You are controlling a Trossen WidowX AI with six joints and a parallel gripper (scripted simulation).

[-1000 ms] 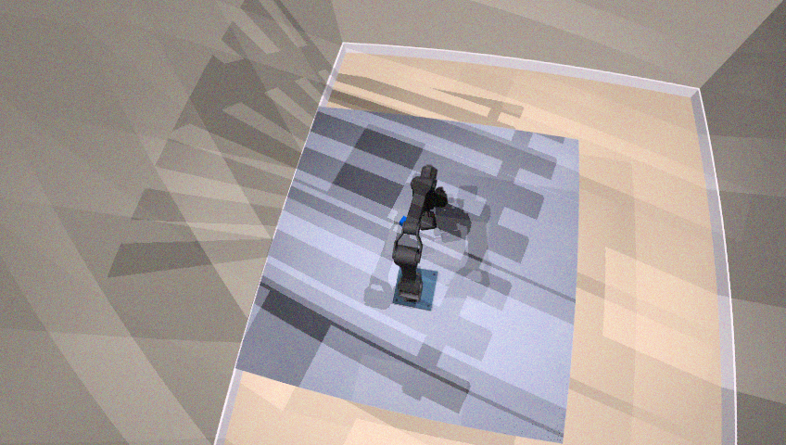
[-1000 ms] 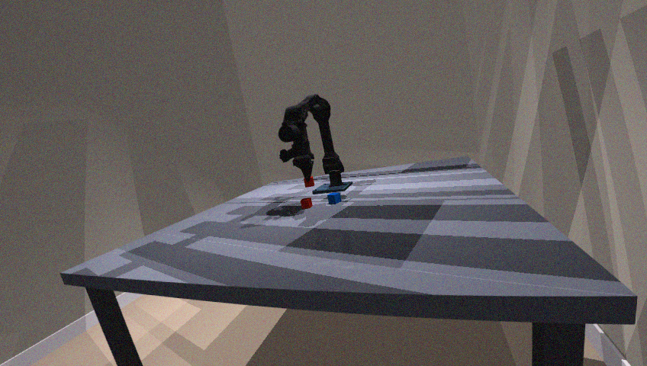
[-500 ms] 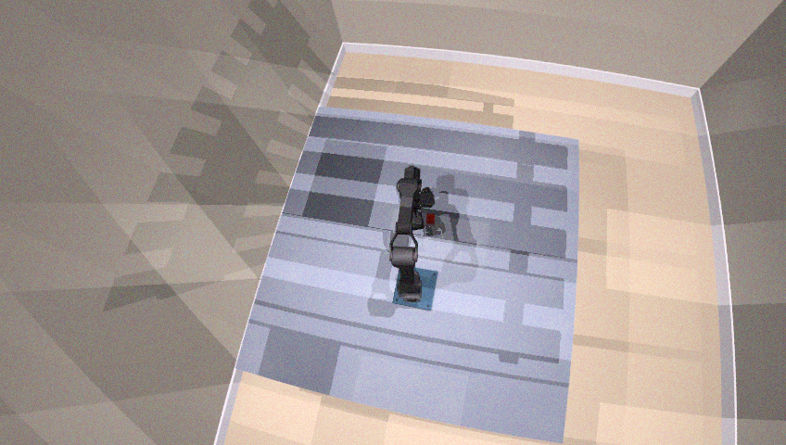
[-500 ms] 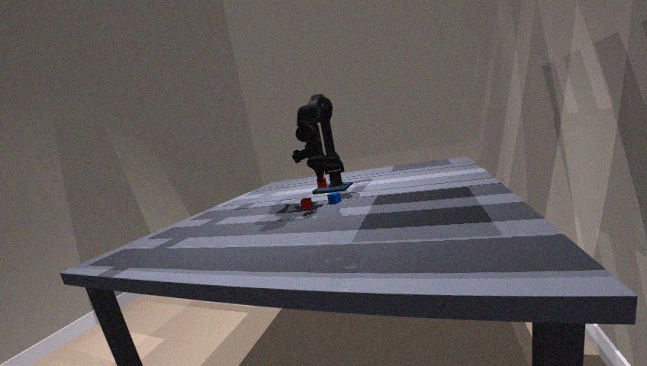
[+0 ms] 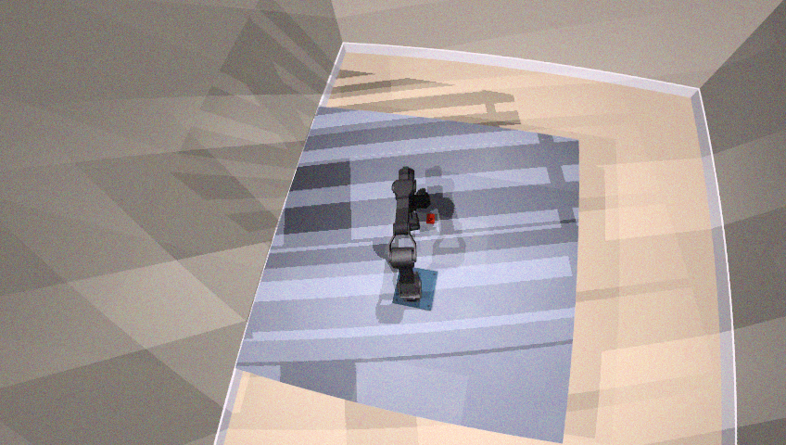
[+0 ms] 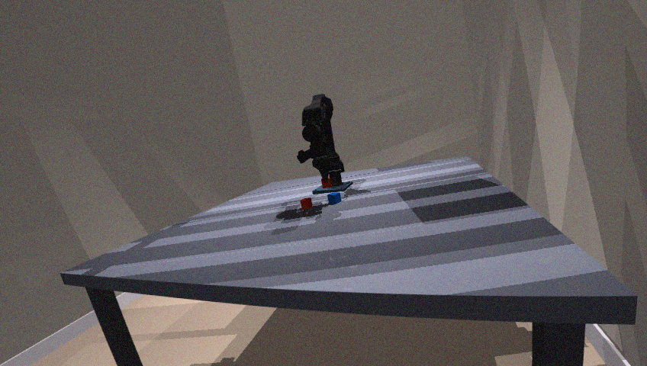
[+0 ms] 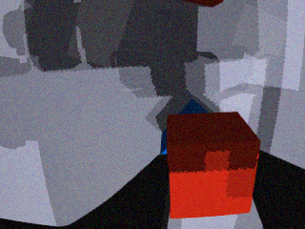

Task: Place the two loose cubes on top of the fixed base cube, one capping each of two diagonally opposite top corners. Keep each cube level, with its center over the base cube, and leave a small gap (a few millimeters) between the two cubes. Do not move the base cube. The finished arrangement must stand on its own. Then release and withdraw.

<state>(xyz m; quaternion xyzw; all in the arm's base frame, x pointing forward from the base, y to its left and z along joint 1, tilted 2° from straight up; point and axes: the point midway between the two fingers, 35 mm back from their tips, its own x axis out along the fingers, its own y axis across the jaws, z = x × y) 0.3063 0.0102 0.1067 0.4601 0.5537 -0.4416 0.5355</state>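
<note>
The blue cube is 70 mm below my gripper tip, 20 mm to the left of it and 10 mm behind it.
</note>
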